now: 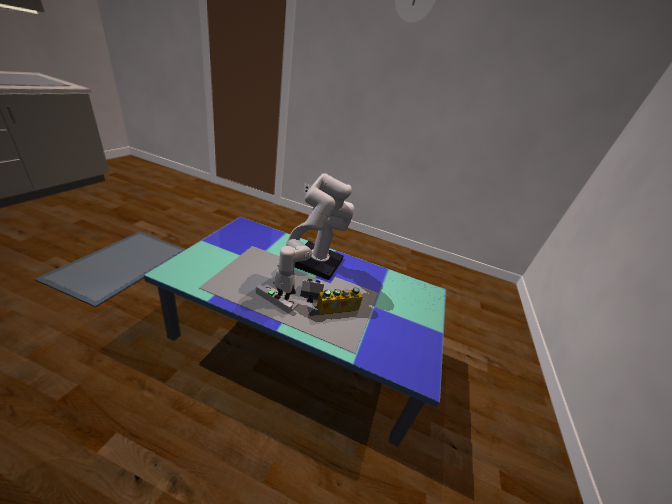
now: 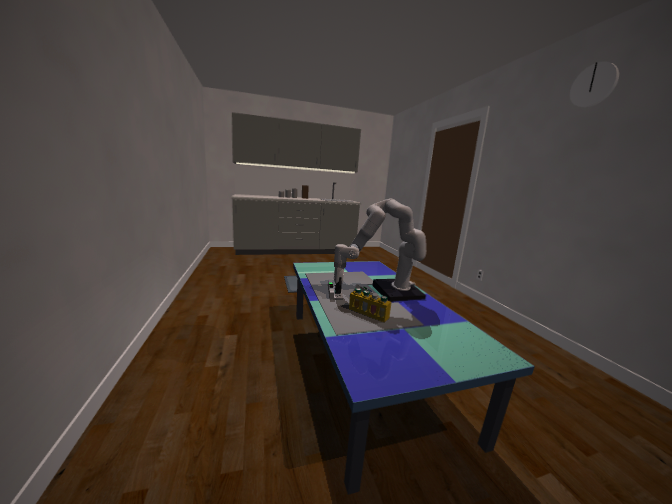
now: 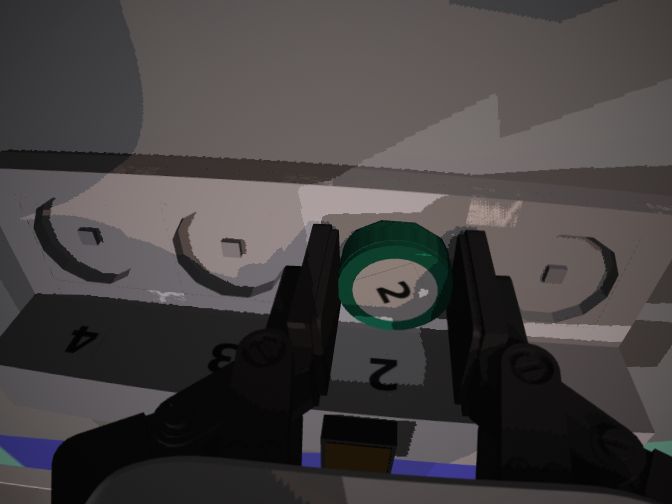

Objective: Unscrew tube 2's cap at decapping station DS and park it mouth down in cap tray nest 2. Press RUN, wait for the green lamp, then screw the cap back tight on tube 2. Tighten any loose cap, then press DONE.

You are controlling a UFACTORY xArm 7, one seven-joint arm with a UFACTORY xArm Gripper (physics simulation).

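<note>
Tube 2's cap [image 3: 395, 320], a green ring with a pale face marked 2, sits in nest 2 of the grey cap tray [image 3: 162, 347] [image 1: 265, 293]. My gripper [image 3: 396, 276] [image 1: 282, 294] [image 2: 336, 287] reaches down over the tray, and its two black fingers press against the cap's left and right sides. The yellow tube rack [image 1: 339, 303] [image 2: 370, 307] with green-capped tubes stands just right of the tray on the grey mat [image 1: 233, 273]. A small grey block, which may be the decapping station [image 1: 311, 287], stands between the tray and the rack.
Empty tray nests 3 [image 3: 189, 265], 4 [image 3: 48, 244] and 1 [image 3: 602, 282] flank the cap. A small green spot [image 1: 270, 289] shows at the tray beside the gripper. The arm's black base [image 1: 320, 264] stands behind the mat on the blue and green table [image 1: 401, 352].
</note>
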